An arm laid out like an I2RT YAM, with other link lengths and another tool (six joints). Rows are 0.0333 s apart.
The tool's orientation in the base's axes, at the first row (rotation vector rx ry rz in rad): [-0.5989 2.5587 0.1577]
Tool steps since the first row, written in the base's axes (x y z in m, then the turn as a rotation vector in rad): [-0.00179 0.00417 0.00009 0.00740 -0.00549 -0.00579]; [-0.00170 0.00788 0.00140 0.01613 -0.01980 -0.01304]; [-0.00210 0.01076 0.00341 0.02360 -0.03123 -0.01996]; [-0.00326 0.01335 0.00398 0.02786 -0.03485 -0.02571]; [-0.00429 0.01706 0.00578 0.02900 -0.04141 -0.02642]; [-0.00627 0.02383 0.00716 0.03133 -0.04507 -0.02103]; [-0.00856 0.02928 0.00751 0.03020 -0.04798 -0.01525]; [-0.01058 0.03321 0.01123 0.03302 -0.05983 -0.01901]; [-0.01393 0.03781 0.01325 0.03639 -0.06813 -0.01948]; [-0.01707 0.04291 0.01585 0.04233 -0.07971 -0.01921]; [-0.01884 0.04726 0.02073 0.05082 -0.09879 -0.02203]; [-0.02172 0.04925 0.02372 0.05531 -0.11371 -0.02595]
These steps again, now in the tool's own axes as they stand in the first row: [-0.00026 0.00453 0.00004 -0.00074 -0.00819 0.00713]; [-0.00241 0.00781 -0.00024 0.00161 -0.02488 0.01417]; [-0.00421 0.01057 -0.00153 0.00367 -0.03842 0.02100]; [-0.00460 0.01340 -0.00197 0.00462 -0.04354 0.02710]; [-0.00612 0.01718 -0.00318 0.00662 -0.04993 0.02678]; [-0.00788 0.02413 -0.00377 0.00353 -0.05425 0.02235]; [-0.00838 0.03003 -0.00390 0.00264 -0.05637 0.01620]; [-0.01018 0.03444 -0.00717 0.00689 -0.06823 0.01811]; [-0.01036 0.04004 -0.00941 0.00770 -0.07717 0.01820]; [-0.01118 0.04600 -0.01195 0.00742 -0.09018 0.01808]; [-0.01392 0.05068 -0.01601 0.00958 -0.11104 0.02014]; [-0.01394 0.05373 -0.01946 0.01380 -0.12640 0.02226]
